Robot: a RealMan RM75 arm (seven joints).
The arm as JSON. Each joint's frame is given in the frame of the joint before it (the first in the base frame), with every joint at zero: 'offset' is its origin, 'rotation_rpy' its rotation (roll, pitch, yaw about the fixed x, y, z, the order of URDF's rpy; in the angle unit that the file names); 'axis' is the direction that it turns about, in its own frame. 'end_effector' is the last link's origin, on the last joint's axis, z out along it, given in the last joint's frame.
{
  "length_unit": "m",
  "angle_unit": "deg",
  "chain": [
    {
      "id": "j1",
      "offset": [
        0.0,
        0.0,
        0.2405
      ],
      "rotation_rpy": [
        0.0,
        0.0,
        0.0
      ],
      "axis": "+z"
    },
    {
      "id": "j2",
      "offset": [
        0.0,
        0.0,
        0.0
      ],
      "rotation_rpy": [
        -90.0,
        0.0,
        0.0
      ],
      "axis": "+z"
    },
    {
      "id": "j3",
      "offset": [
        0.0,
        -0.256,
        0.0
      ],
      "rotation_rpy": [
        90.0,
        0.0,
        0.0
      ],
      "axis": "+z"
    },
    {
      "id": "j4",
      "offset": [
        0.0,
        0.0,
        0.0
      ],
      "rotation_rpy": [
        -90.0,
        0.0,
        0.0
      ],
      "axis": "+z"
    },
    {
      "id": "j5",
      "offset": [
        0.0,
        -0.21,
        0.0
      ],
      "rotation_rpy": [
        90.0,
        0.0,
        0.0
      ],
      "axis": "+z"
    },
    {
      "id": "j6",
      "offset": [
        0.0,
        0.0,
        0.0
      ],
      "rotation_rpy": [
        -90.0,
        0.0,
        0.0
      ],
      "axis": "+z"
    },
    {
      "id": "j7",
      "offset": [
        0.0,
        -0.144,
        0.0
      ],
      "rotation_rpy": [
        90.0,
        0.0,
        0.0
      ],
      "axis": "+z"
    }
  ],
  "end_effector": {
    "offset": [
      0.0,
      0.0,
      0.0
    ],
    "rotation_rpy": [
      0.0,
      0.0,
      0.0
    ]
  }
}
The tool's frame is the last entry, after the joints.
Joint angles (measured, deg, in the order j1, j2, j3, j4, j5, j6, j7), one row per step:
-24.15, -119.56, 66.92, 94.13, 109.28, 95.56, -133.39
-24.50, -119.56, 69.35, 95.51, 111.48, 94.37, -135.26
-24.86, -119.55, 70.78, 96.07, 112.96, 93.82, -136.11
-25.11, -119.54, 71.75, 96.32, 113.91, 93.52, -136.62
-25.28, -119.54, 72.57, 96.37, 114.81, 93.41, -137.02
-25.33, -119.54, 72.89, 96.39, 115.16, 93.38, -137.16
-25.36, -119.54, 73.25, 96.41, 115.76, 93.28, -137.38
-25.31, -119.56, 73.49, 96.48, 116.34, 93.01, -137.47
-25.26, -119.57, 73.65, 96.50, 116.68, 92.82, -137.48
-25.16, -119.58, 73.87, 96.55, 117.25, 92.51, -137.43
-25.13, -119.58, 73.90, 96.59, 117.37, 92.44, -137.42
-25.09, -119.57, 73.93, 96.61, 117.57, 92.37, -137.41
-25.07, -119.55, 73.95, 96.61, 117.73, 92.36, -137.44
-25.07, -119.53, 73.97, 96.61, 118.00, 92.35, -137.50
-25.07, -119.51, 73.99, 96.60, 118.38, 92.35, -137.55
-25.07, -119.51, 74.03, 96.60, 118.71, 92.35, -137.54
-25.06, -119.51, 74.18, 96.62, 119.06, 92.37, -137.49
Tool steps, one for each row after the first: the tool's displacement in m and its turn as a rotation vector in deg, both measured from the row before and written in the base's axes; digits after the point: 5 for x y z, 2 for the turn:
0.00536, 0.00038, -0.00608, 0.13, 2.21, 0.09
0.00270, 0.00042, -0.00408, -0.01, 1.51, -0.14
0.00153, 0.00014, -0.00299, -0.12, 1.00, -0.10
0.00024, -0.00010, -0.00295, -0.27, 0.97, 0.07
-0.00001, -0.00010, -0.00115, -0.11, 0.39, 0.02
-0.00057, 0.00019, -0.00128, 0.01, 0.58, 0.18
-0.00074, 0.00057, -0.00070, 0.29, 0.46, 0.15
-0.00056, 0.00035, -0.00049, 0.18, 0.27, 0.07
-0.00107, 0.00062, -0.00058, 0.35, 0.46, 0.08
-0.00021, 0.00014, 0.00001, 0.11, 0.09, 0.01
-0.00054, 0.00023, 0.00000, 0.13, 0.17, 0.06
-0.00050, 0.00014, 0.00001, 0.06, 0.16, 0.09
-0.00065, 0.00028, 0.00000, 0.10, 0.25, 0.13
-0.00095, 0.00037, -0.00002, 0.12, 0.35, 0.16
-0.00071, 0.00025, -0.00015, 0.09, 0.31, 0.07
-0.00061, -0.00001, -0.00051, 0.01, 0.38, -0.03

